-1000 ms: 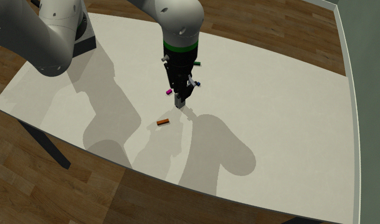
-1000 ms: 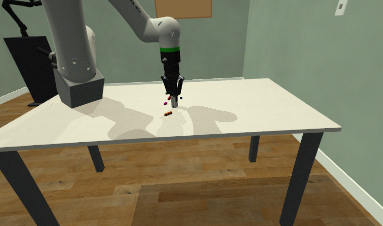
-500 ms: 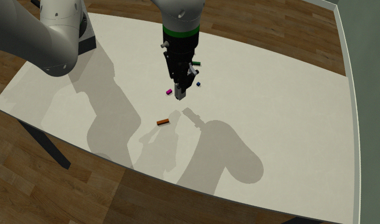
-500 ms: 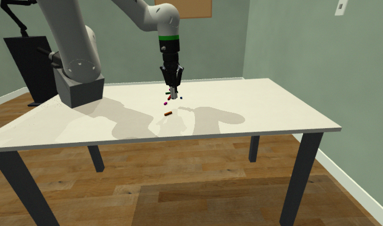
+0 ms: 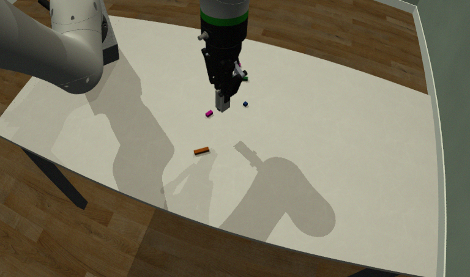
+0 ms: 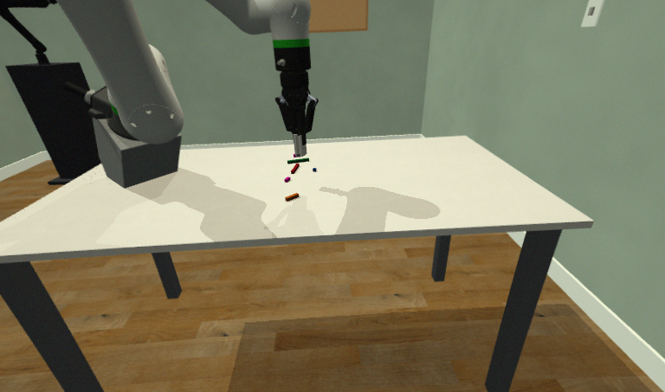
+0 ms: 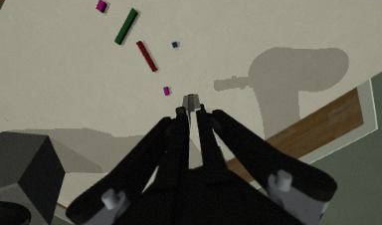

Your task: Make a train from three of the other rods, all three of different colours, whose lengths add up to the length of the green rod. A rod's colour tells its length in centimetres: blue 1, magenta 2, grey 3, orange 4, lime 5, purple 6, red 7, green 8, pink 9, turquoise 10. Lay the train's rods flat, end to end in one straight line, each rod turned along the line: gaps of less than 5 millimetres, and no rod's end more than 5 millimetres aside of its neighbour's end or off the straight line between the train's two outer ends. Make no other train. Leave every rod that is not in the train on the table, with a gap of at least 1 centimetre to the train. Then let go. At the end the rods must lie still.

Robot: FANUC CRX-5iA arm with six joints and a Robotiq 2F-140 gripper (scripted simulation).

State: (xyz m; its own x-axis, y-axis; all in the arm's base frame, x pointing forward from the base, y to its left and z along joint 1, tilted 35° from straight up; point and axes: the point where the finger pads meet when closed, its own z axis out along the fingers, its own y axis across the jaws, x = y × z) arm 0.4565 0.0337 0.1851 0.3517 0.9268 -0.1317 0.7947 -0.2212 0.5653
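The small blue rod lies 13 cm below my hand, 11 cm to the left of it and 2 cm ahead of it. The rest, counted from my hand: grey rod: 3 cm below; then orange rod: 13 cm below, 9 cm to the right, 2 cm behind; then red rod: 13 cm below, 12 cm to the left, 5 cm behind.
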